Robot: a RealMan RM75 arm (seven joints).
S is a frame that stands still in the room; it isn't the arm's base.
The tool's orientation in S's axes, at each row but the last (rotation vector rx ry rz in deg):
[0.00, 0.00, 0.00]
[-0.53, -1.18, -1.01]
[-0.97, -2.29, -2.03]
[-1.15, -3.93, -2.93]
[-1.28, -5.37, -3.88]
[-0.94, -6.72, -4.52]
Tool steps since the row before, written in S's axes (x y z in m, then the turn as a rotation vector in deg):
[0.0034, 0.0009, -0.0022, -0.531, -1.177, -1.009]
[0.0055, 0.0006, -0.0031, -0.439, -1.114, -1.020]
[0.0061, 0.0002, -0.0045, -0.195, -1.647, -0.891]
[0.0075, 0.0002, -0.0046, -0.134, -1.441, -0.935]
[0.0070, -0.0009, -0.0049, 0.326, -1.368, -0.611]
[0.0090, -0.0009, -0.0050, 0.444, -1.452, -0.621]
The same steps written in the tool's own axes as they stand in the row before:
[0.0034, 0.0009, -0.0022, -0.531, -1.177, -1.009]
[0.0054, 0.0007, -0.0032, -0.440, -1.112, -1.021]
[0.0059, 0.0005, -0.0047, -0.173, -1.638, -0.911]
[0.0071, 0.0007, -0.0051, -0.125, -1.429, -0.955]
[0.0066, -0.0003, -0.0055, 0.357, -1.330, -0.673]
[0.0084, -0.0001, -0.0060, 0.479, -1.405, -0.699]

